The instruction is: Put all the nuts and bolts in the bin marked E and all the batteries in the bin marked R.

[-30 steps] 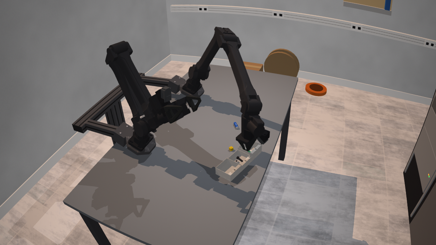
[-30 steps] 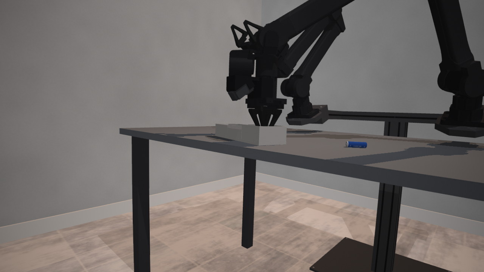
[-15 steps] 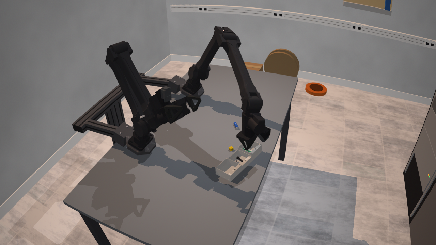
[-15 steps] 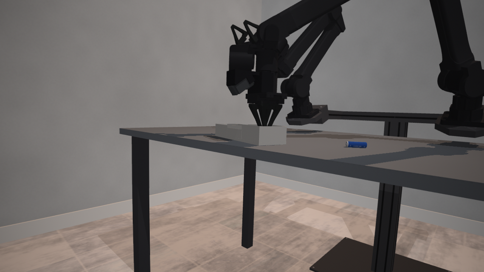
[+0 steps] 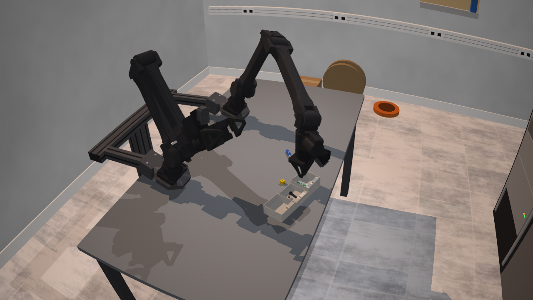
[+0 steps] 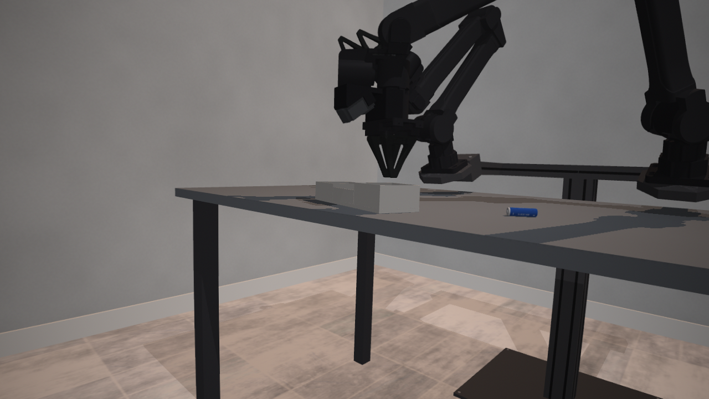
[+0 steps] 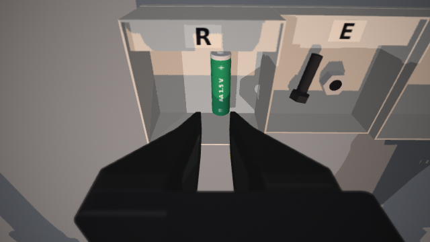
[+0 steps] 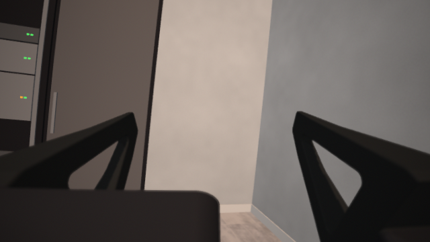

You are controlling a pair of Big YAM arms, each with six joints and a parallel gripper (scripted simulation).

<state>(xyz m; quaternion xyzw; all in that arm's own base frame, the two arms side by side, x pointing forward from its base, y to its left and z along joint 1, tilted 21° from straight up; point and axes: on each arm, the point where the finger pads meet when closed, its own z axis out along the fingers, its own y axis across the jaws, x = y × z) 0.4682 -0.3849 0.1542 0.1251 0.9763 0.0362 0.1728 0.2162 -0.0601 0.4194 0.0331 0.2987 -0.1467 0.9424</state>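
My left hand is 5 cm above the green battery. From my left hand the other things lie so: bin row: 1 cm behind, 8 cm to the right, 4 cm below; yellow die: 8 cm behind, 6 cm below; black bolt: 2 cm behind, 6 cm to the right, 5 cm below.
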